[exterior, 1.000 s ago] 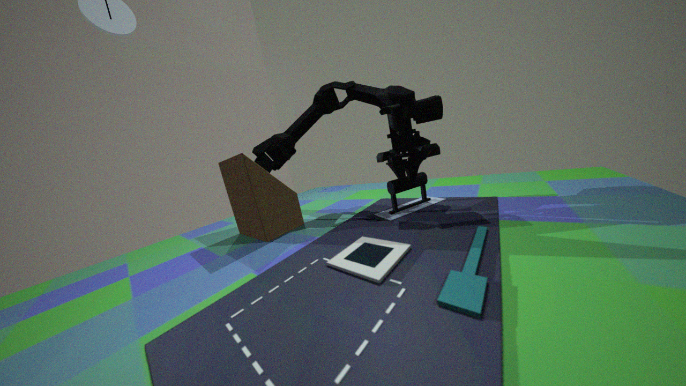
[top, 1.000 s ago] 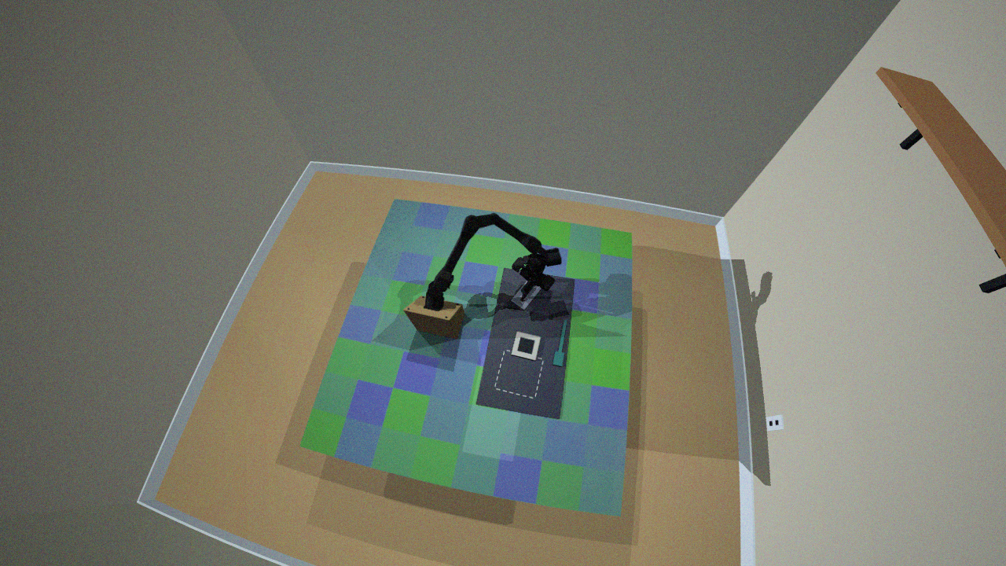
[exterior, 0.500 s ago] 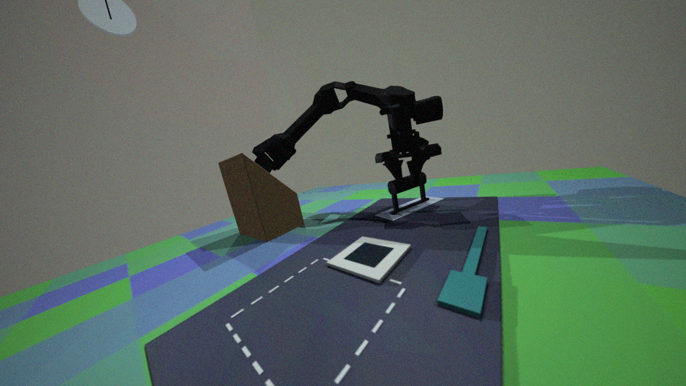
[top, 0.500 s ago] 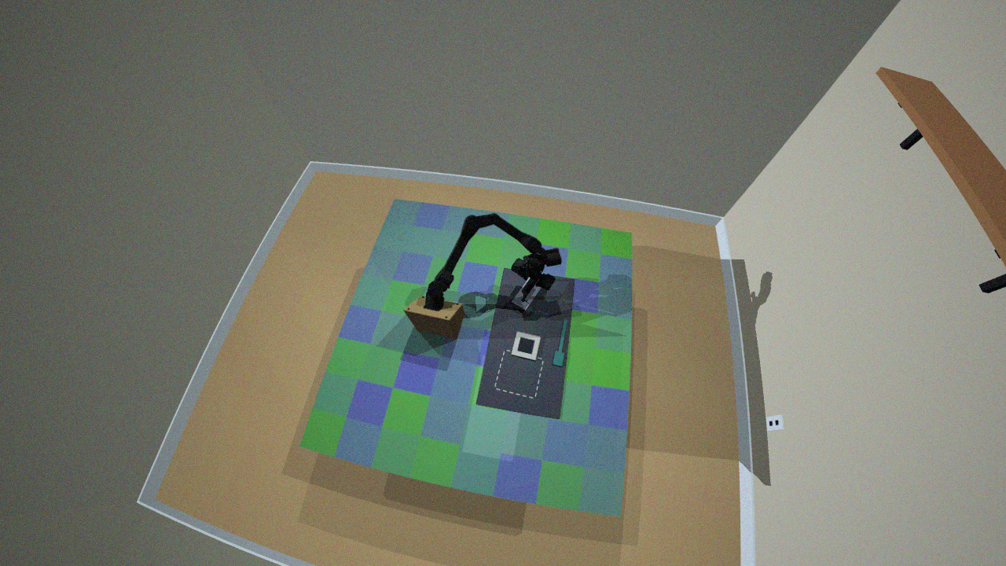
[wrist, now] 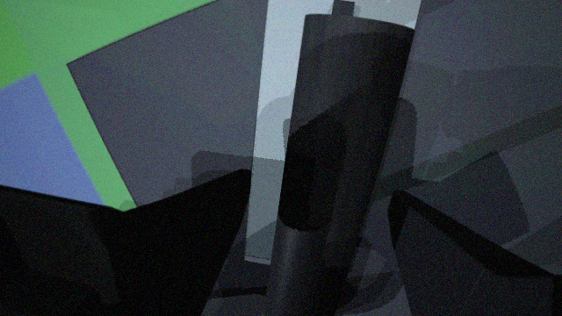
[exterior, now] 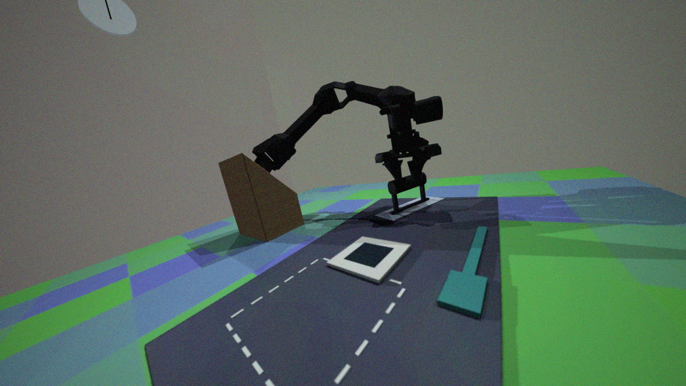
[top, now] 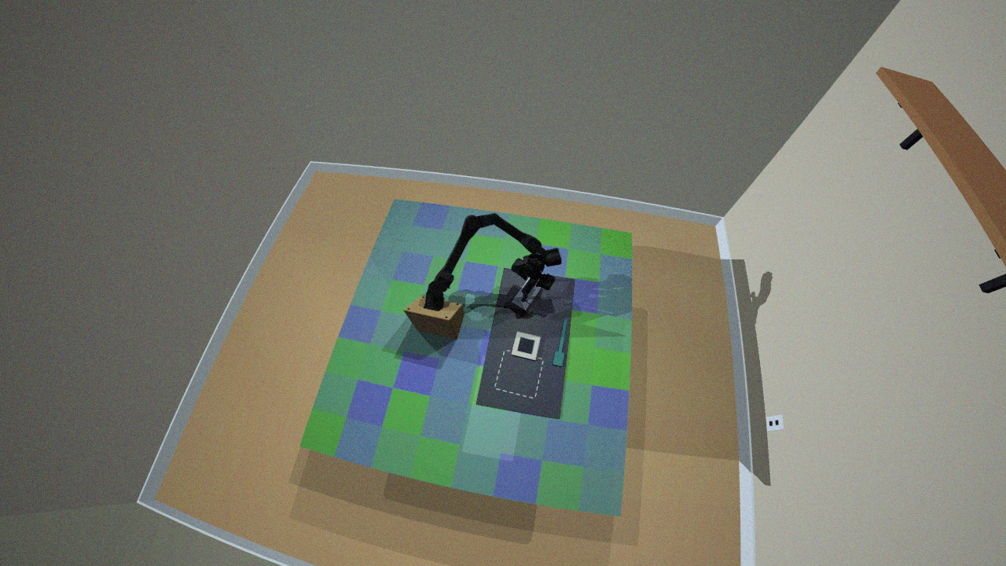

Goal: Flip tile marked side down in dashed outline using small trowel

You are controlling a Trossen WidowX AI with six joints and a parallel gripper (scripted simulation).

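Right now my gripper tip is 23 cm to the left of the dark mat, 8 cm above it and 4 cm short of it. From my gripper tip the other things lie so: tile (27 cm to the right, 6 cm below, 3 cm ahead); then teal trowel (25 cm to the right, 18 cm ahead, 6 cm below).
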